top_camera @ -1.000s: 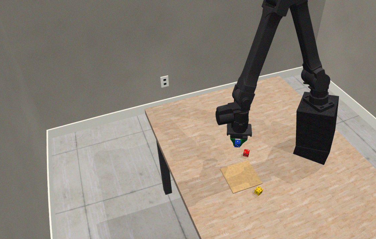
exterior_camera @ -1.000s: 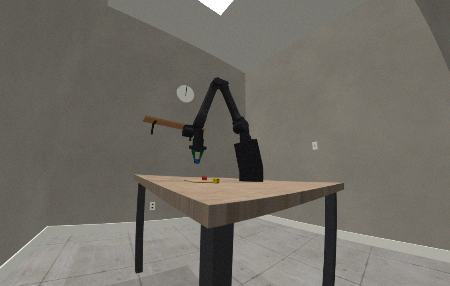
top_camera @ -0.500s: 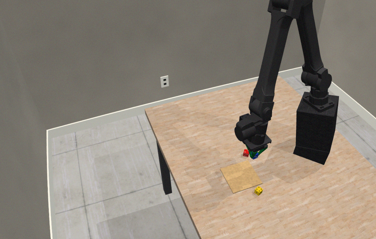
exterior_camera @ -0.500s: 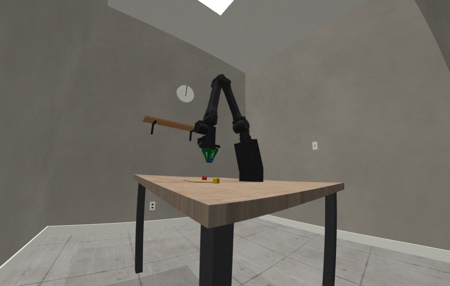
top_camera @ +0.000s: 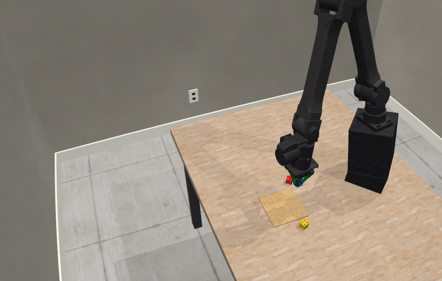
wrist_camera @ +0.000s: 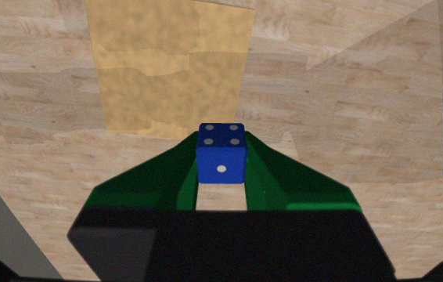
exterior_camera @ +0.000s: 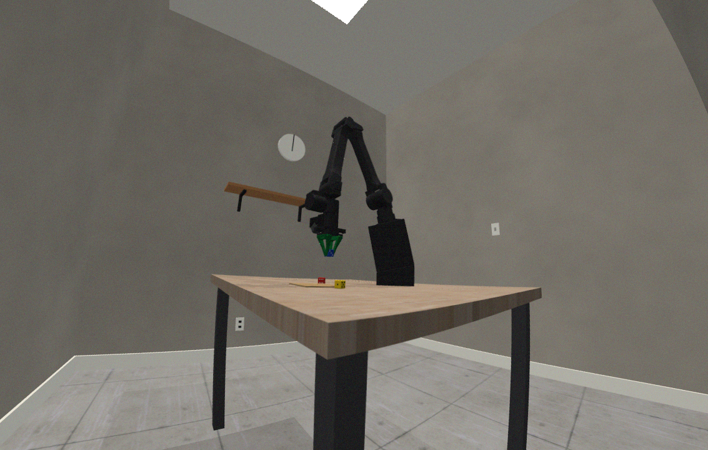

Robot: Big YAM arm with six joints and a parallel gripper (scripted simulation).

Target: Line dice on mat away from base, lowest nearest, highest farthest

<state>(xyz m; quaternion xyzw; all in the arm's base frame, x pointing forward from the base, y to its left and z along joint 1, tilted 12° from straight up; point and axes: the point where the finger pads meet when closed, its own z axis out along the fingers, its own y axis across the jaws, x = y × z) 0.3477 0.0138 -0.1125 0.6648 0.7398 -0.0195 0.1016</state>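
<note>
The tan mat is 11 cm below my hand, 5 cm ahead of it and 1 cm to the left of it. The rest, counted from my hand: blue die (right at my hand); red die (10 cm to the right, 10 cm below, 3 cm behind); yellow die (11 cm to the left, 10 cm below, 2 cm ahead).
</note>
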